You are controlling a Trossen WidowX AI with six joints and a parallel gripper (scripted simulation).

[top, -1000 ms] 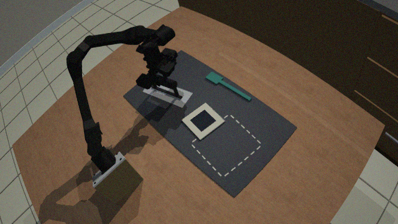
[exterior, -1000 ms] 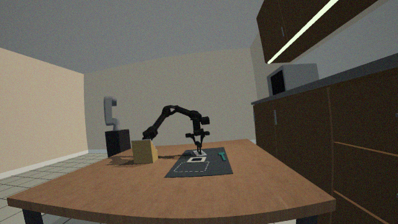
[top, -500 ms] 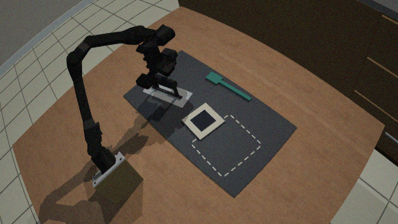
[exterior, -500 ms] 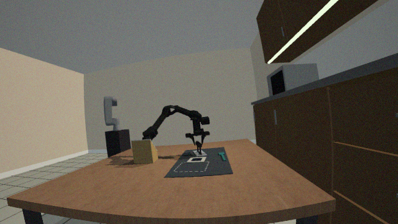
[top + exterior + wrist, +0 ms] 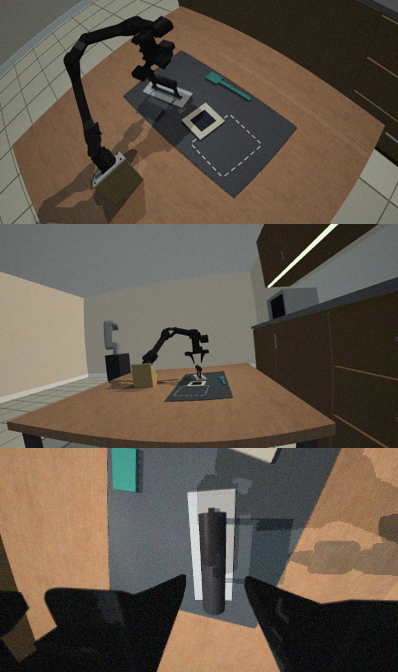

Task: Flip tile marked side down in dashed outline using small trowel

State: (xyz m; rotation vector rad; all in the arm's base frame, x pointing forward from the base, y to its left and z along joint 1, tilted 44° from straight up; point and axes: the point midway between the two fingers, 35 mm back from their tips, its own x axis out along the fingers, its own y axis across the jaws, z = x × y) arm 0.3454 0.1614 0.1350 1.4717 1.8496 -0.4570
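Right now the trowel is 10 mm ahead of my gripper tip, 20 mm to the right of it and 70 mm below it. The rest, counted from my gripper tip: dark mat (50 mm ahead, 170 mm to the right, 130 mm below); then tile (20 mm ahead, 210 mm to the right, 110 mm below); then teal flat tool (190 mm ahead, 140 mm to the right, 110 mm below).
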